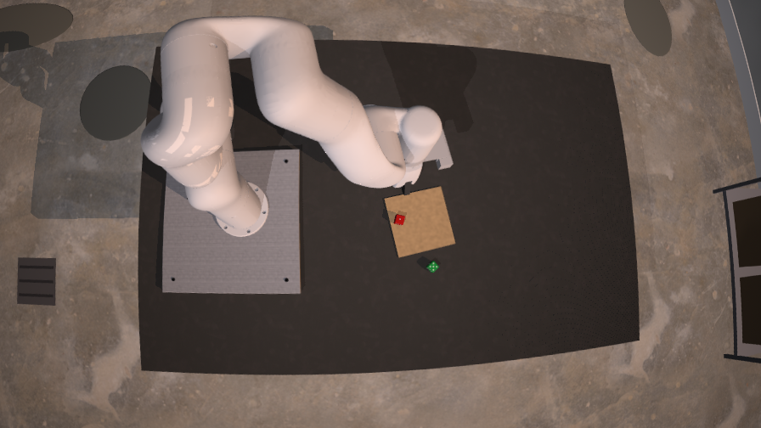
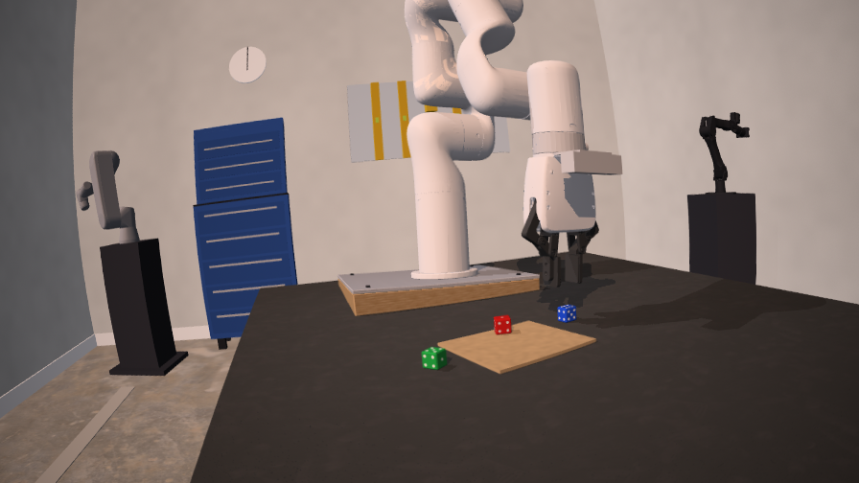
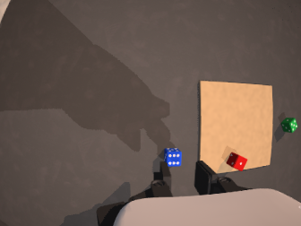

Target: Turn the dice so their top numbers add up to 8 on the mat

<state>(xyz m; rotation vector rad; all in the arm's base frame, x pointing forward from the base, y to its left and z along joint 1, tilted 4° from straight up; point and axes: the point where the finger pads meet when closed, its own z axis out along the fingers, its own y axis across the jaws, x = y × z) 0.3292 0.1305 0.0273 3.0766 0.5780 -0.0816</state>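
Right now my hand is 10 mm short of the blue die and 60 mm above it. Round my hand: tan mat 80 mm ahead, 90 mm to the right, 70 mm below; green die 120 mm ahead, 190 mm to the right, 60 mm below; red die 30 mm ahead, 100 mm to the right, 60 mm below.
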